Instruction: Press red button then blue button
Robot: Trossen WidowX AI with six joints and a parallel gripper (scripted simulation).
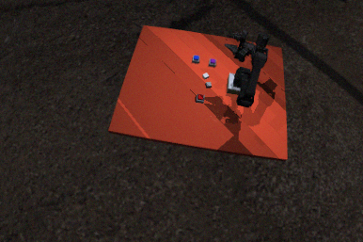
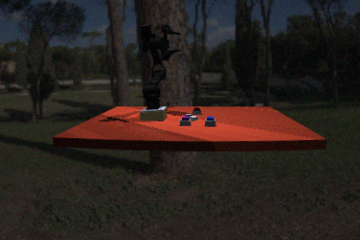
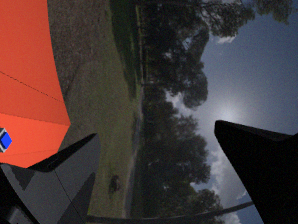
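My gripper tip is 70 mm short of the red button, 160 mm to the right of it and 370 mm above it. Round my gripper tip: purple button 30 mm ahead, 140 mm to the right, 370 mm below; blue button 150 mm ahead, 140 mm to the right, 370 mm below.
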